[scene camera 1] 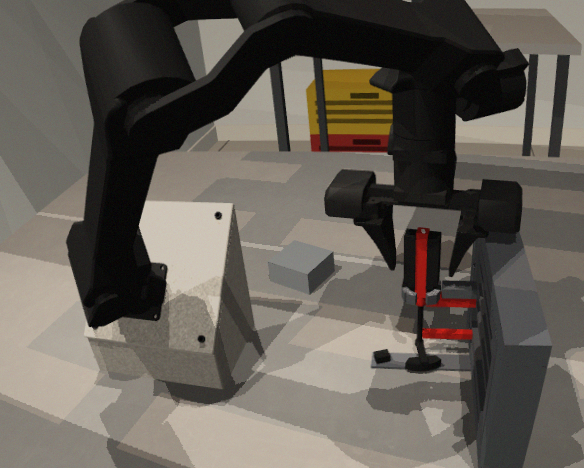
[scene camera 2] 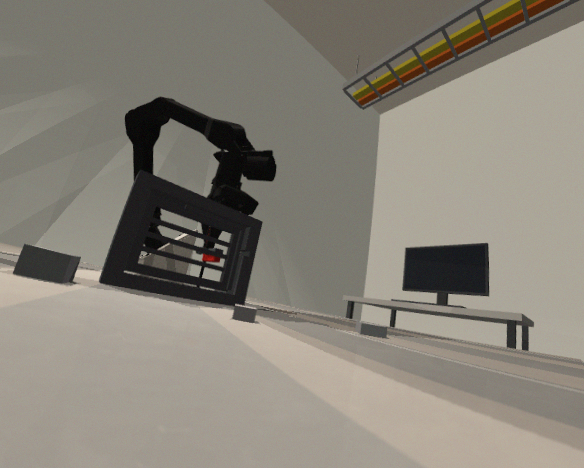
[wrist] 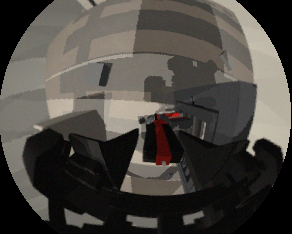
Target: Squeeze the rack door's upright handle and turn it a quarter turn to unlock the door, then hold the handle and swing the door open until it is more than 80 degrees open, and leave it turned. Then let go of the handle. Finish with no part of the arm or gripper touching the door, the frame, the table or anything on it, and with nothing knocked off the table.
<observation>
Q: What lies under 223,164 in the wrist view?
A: My gripper.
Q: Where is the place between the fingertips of my gripper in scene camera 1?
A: At 421,271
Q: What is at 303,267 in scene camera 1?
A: A grey block.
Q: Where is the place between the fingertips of my gripper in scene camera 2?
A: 209,242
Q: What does my gripper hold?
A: Nothing.
</observation>
